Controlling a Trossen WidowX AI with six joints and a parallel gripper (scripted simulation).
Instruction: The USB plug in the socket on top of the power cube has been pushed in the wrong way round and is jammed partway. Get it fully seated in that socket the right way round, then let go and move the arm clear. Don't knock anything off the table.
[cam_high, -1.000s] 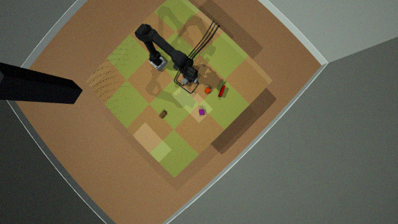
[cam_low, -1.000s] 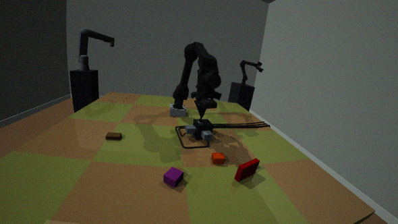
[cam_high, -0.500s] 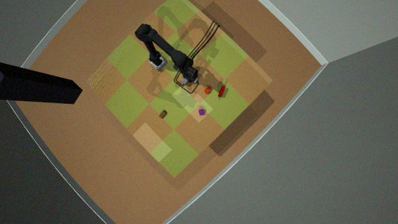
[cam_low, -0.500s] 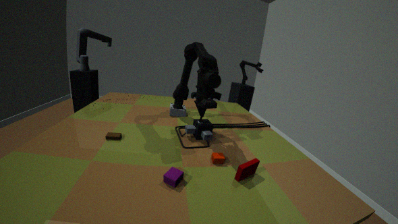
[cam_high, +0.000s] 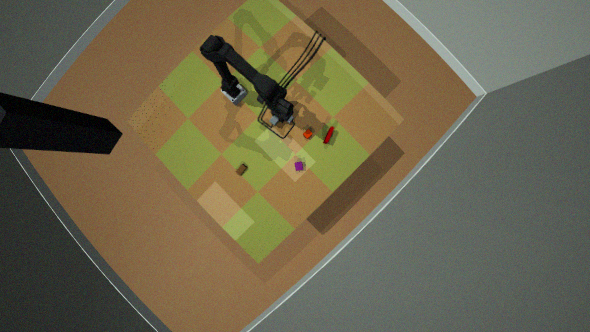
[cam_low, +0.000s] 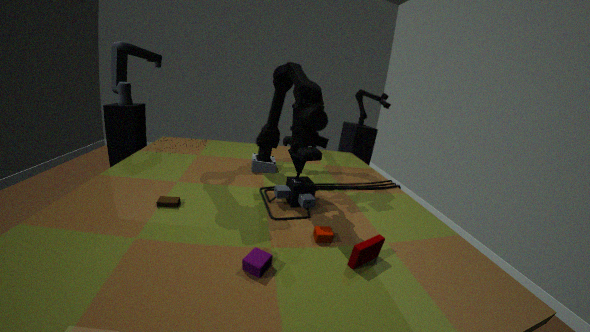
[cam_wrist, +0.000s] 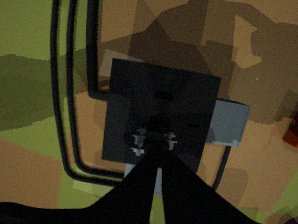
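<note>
The metal USB plug lies 20 mm below my gripper tip. Round my gripper tip: purple block: 280 mm ahead, 170 mm to the right, 90 mm below; then orange block: 200 mm ahead, 20 mm to the left, 90 mm below; then red block: 300 mm ahead, 80 mm to the left, 70 mm below.
</note>
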